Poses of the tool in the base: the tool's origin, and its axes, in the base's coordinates. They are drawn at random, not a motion.
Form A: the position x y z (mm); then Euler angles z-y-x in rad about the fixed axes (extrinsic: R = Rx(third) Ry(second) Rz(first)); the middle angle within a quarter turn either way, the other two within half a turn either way.
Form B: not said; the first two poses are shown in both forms.
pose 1, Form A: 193.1 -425.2 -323.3 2.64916 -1.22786 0.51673
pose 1, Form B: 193.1 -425.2 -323.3 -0.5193 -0.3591 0.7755 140.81
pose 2, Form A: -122.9 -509.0 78.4 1.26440 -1.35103 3.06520
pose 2, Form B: -122.9 -509.0 78.4 0.6689 -0.5221 -0.5291 133.68
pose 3, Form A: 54.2 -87.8 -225.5 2.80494 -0.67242 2.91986
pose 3, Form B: 54.2 -87.8 -225.5 0.1289 -0.9903 0.0511 140.15
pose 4, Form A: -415.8 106.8 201.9 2.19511 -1.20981 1.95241
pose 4, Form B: -415.8 106.8 201.9 0.0348 -0.9672 0.2515 102.00
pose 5, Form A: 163.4 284.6 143.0 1.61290 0.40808 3.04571
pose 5, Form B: 163.4 284.6 143.0 -0.6884 0.7039 -0.1751 166.95
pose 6, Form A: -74.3 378.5 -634.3 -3.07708 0.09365 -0.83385
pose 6, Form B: -74.3 378.5 -634.3 -0.0558 -0.4029 -0.9135 178.80
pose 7, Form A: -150.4 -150.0 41.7 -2.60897 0.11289 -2.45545
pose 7, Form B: -150.4 -150.0 41.7 -0.2659 -0.9027 -0.3382 175.74
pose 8, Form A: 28.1 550.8 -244.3 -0.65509 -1.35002 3.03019
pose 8, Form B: 28.1 550.8 -244.3 -0.7590 -0.2207 0.6126 161.64
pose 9, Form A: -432.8 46.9 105.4 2.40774 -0.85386 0.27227
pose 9, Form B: -432.8 46.9 105.4 -0.3654 -0.2833 0.8867 135.83
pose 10, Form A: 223.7 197.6 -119.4 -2.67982 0.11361 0.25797
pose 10, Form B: 223.7 197.6 -119.4 -0.0261 0.1418 -0.9895 152.97
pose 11, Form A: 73.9 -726.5 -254.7 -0.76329 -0.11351 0.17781
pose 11, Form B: 73.9 -726.5 -254.7 0.2652 -0.0499 -0.9629 45.85
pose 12, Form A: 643.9 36.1 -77.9 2.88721 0.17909 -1.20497
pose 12, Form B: 643.9 36.1 -77.9 0.0015 0.5761 0.8174 162.24
